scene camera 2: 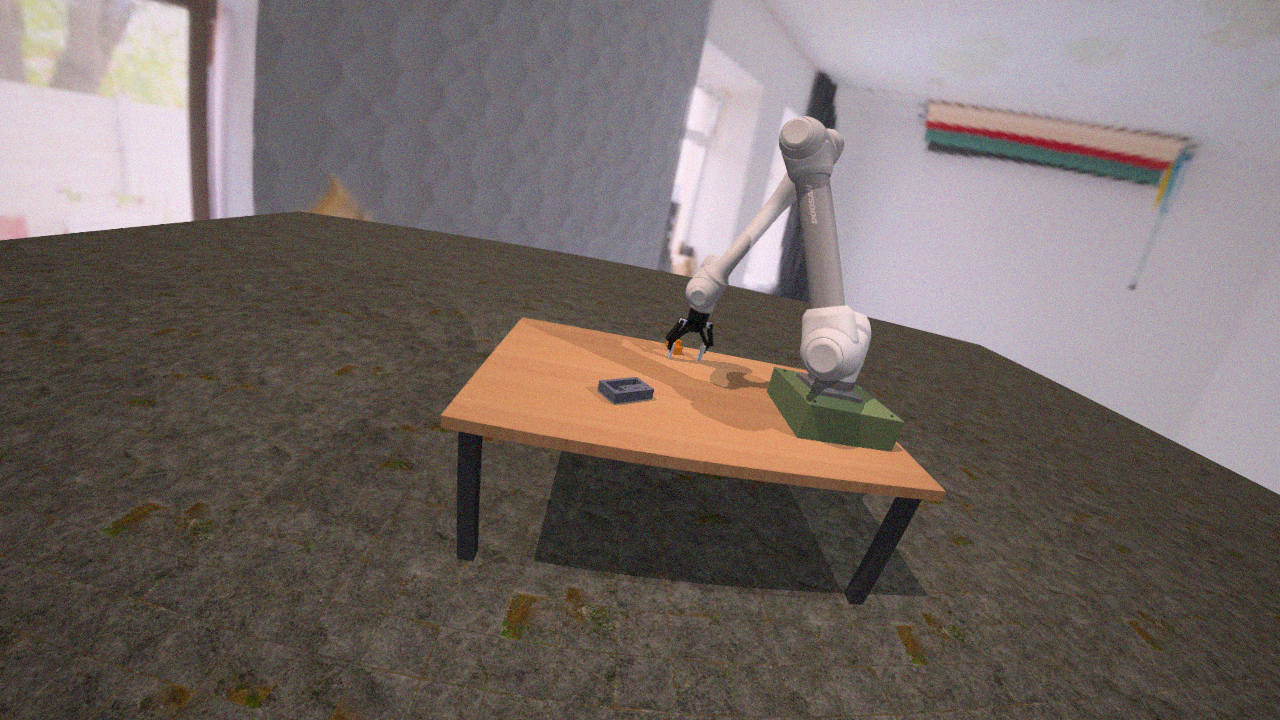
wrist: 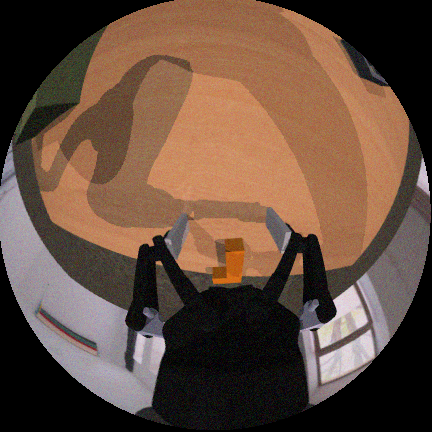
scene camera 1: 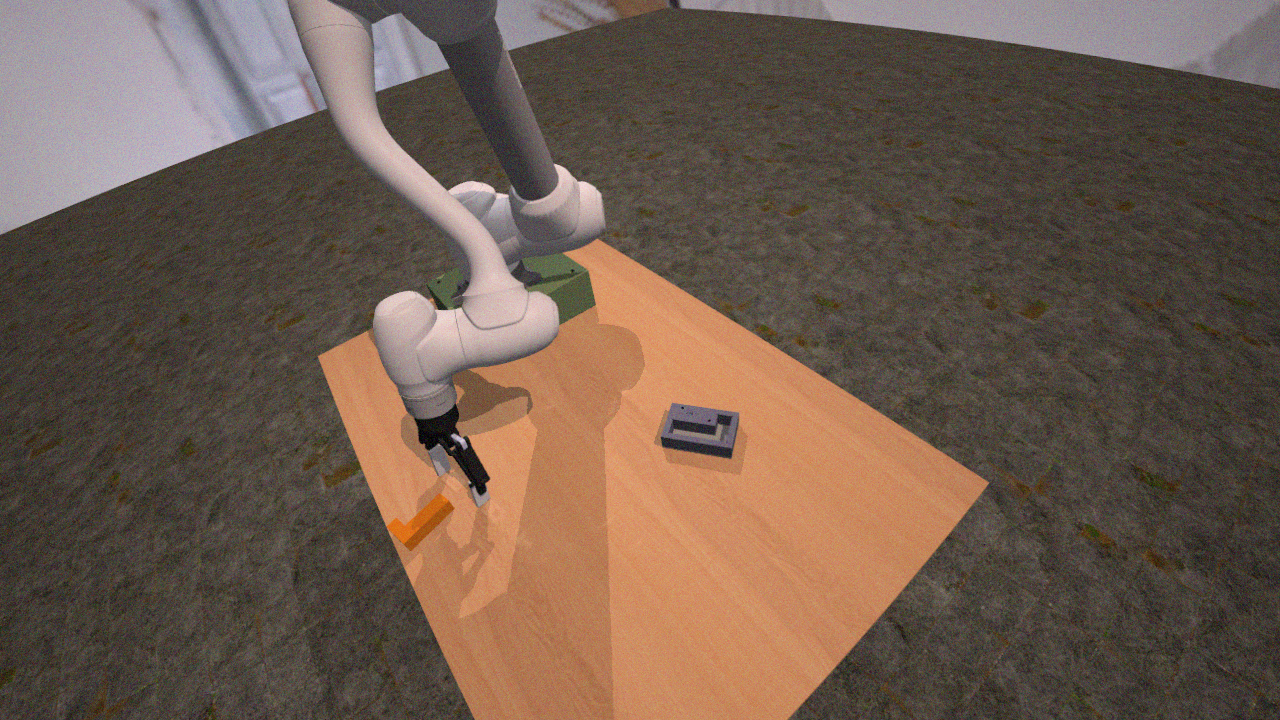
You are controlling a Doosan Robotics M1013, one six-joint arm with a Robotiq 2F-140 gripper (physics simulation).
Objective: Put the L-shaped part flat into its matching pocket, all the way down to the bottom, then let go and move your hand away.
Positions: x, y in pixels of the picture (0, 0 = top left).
Labels:
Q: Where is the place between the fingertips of my gripper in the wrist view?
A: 226, 218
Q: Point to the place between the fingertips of my gripper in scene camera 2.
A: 683, 358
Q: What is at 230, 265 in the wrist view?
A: An orange L-shaped part.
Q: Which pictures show my gripper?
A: Scene camera 2, the wrist view and scene camera 1: all of them.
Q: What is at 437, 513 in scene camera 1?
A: An orange L-shaped part.

